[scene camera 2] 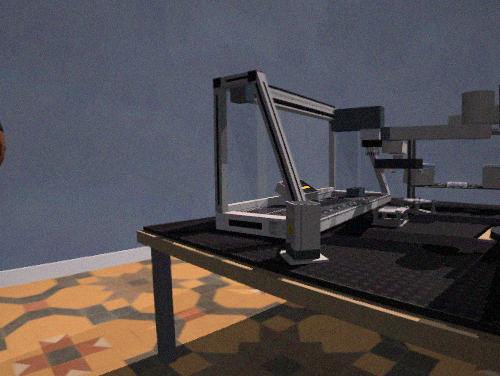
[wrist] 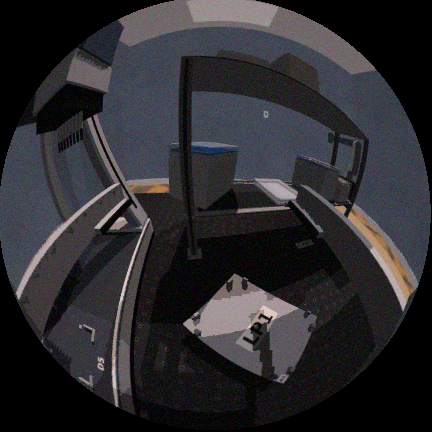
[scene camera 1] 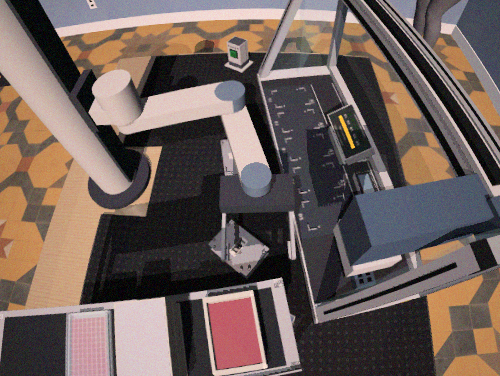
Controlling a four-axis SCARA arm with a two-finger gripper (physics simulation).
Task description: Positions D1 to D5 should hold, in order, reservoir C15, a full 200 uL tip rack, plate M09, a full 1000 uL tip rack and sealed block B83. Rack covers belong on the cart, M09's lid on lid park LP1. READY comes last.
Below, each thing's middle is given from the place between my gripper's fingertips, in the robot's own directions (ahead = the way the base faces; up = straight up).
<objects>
My gripper is now 190 mm below the reservoir [scene camera 1: 233, 329], 180 mm to the left of it and 30 mm past it. Round my hand: green-screen device [scene camera 2: 307, 217] 950 mm to the left, 130 mm behind, 110 mm below.
</objects>
